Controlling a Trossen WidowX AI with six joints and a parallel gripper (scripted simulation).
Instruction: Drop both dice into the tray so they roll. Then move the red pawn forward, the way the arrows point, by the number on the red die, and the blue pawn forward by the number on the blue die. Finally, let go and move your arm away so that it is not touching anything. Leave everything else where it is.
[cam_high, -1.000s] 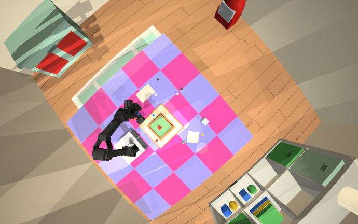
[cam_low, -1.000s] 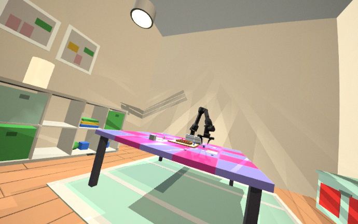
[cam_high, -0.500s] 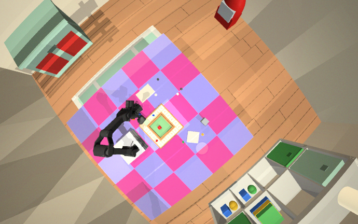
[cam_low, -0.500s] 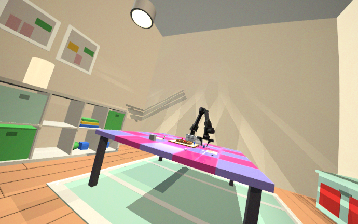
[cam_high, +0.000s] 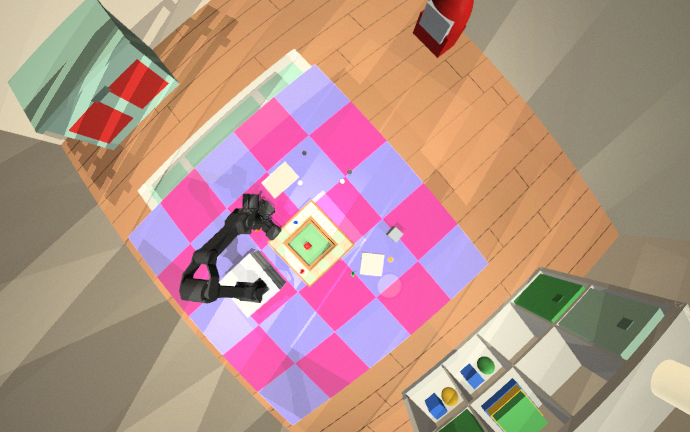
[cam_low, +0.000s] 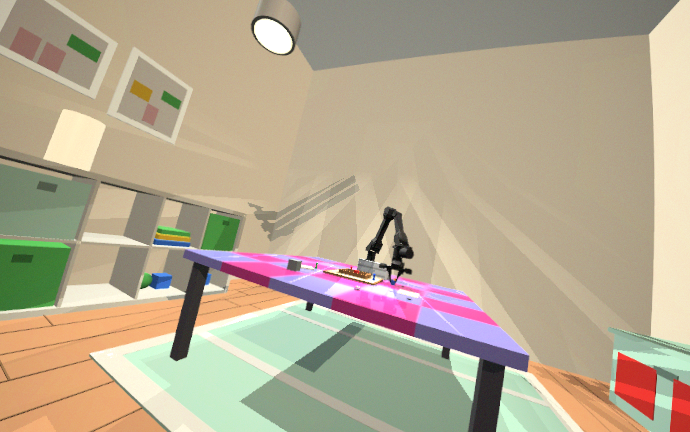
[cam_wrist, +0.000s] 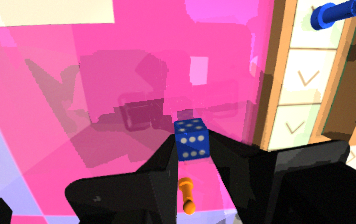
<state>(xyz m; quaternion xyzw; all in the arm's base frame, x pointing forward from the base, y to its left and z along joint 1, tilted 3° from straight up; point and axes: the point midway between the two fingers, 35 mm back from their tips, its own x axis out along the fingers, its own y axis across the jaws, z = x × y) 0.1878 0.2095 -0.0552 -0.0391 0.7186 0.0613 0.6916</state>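
The red pawn is 3 cm behind my gripper tip, 28 cm to the right of it and 2 cm above it. From my gripper tip the other things lie so: blue pawn (10 cm ahead, 9 cm to the right, 2 cm above); cream card (16 cm ahead, 11 cm to the left, 1 cm below); green peg (14 cm ahead, 44 cm to the right, 1 cm above).
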